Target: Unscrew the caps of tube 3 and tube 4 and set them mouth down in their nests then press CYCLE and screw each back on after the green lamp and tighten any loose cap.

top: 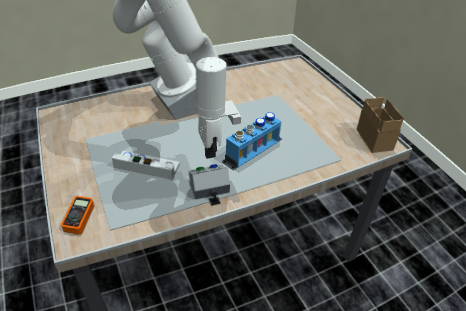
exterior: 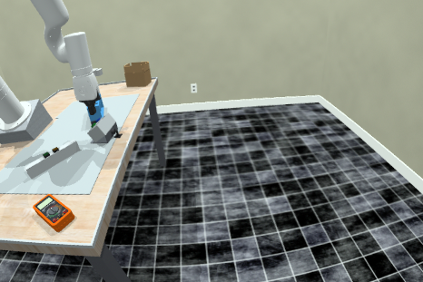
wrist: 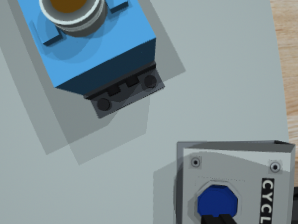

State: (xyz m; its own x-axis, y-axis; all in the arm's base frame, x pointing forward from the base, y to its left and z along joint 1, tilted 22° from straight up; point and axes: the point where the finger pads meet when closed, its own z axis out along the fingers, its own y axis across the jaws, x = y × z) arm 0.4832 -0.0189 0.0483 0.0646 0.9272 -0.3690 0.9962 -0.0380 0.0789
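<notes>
The blue key is 10 mm ahead of my hand, 10 mm to the left of it and 60 mm below it. From my hand the other things lie so: green key 10 mm ahead, 40 mm to the right, 60 mm below; blue-and-white cap 190 mm behind, 250 mm to the right, 110 mm below; key housing 30 mm ahead, 10 mm to the right, 70 mm below.
</notes>
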